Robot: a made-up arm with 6 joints. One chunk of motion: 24 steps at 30 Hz.
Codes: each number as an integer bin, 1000 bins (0 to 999) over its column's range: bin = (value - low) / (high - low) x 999, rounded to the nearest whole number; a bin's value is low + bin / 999 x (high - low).
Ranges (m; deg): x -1.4..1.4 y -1.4..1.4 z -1.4..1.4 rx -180..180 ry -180..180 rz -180..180
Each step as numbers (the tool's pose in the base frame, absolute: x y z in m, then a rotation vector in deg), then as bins.
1 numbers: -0.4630 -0.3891 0.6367 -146.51 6.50 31.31
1 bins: 334 361 727 93 518 586
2 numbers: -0.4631 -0.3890 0.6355 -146.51 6.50 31.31
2 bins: 334 361 726 93 518 586
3 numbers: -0.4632 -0.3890 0.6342 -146.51 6.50 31.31
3 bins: 334 361 726 93 518 586
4 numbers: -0.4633 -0.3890 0.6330 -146.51 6.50 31.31
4 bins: 334 361 725 93 518 586
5 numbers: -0.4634 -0.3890 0.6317 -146.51 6.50 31.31
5 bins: 334 361 725 93 518 586
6 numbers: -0.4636 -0.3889 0.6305 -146.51 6.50 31.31
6 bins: 334 361 724 93 518 586
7 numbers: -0.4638 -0.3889 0.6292 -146.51 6.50 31.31
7 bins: 334 361 724 93 518 586
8 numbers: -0.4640 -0.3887 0.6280 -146.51 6.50 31.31
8 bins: 334 361 724 93 518 586
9 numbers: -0.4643 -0.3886 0.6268 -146.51 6.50 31.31
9 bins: 334 361 723 93 518 586
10 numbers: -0.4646 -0.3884 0.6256 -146.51 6.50 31.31
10 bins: 334 361 723 93 518 586
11 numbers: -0.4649 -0.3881 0.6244 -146.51 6.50 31.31
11 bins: 334 361 722 93 518 586
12 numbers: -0.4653 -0.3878 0.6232 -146.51 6.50 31.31
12 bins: 333 361 722 93 518 586
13 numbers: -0.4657 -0.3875 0.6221 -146.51 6.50 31.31
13 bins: 333 361 721 93 518 586
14 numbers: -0.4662 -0.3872 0.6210 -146.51 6.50 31.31
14 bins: 333 361 721 93 518 586
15 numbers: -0.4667 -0.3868 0.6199 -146.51 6.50 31.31
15 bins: 333 361 721 93 518 586
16 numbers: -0.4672 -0.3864 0.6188 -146.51 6.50 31.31
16 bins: 333 362 720 93 518 586
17 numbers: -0.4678 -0.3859 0.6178 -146.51 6.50 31.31
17 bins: 333 362 720 93 518 586
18 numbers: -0.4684 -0.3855 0.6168 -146.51 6.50 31.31
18 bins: 332 362 720 93 518 586
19 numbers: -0.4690 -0.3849 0.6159 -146.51 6.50 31.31
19 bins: 332 362 719 93 518 586
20 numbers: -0.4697 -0.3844 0.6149 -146.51 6.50 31.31
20 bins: 332 362 719 93 518 586
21 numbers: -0.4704 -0.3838 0.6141 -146.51 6.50 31.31
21 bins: 332 363 719 93 518 586
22 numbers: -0.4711 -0.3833 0.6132 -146.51 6.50 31.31
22 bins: 331 363 718 93 518 586
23 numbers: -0.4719 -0.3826 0.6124 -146.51 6.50 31.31
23 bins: 331 363 718 93 518 586
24 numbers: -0.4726 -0.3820 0.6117 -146.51 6.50 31.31
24 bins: 331 363 718 93 518 586
